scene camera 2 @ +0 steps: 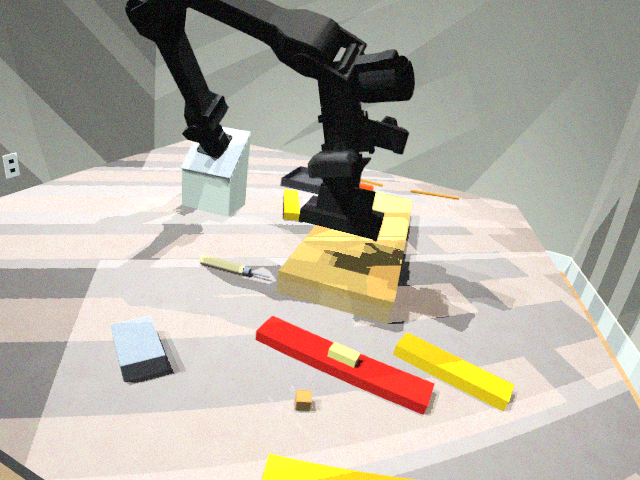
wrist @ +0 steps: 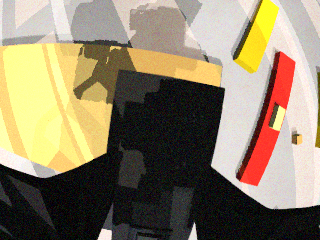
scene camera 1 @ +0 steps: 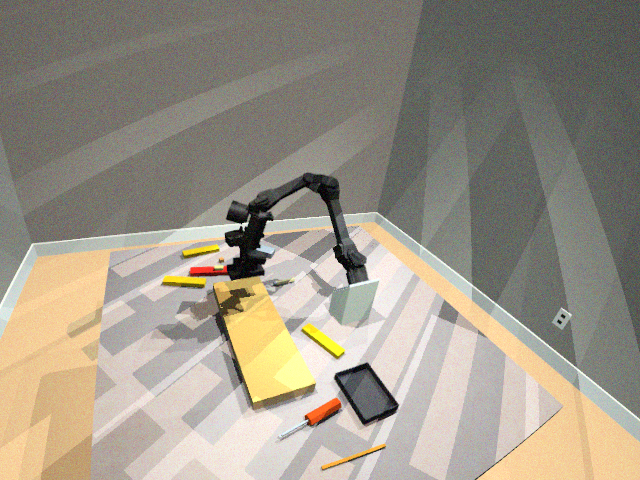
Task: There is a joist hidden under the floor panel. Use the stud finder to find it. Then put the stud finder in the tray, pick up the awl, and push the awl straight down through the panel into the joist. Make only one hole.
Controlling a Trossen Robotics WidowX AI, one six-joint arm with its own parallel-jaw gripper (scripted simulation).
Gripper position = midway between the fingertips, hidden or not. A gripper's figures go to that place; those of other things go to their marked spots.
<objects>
The gripper (scene camera 2: 350, 210): 57 cm from the lens. A stud finder (scene camera 2: 322, 210) is 56 cm from the lens. A red level (scene camera 2: 346, 364): 46 cm from the lens. A grey-blue block (scene camera 2: 140, 353) is 46 cm from the lens. The marked spots on the stud finder and the red level are 23 cm apart.
</objects>
